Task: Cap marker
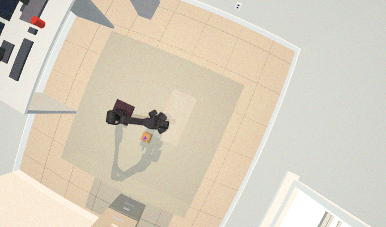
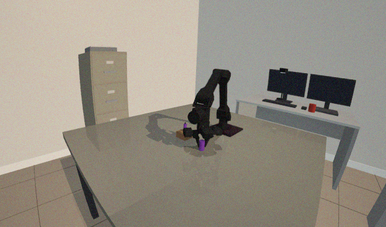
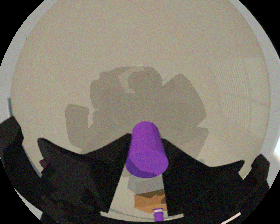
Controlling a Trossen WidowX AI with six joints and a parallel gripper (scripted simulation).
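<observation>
My gripper tip is now 160 mm to the left of the purple marker, 80 mm past it and 50 mm below it. From my gripper tip the other things lie so: purple cap 10 mm above.
</observation>
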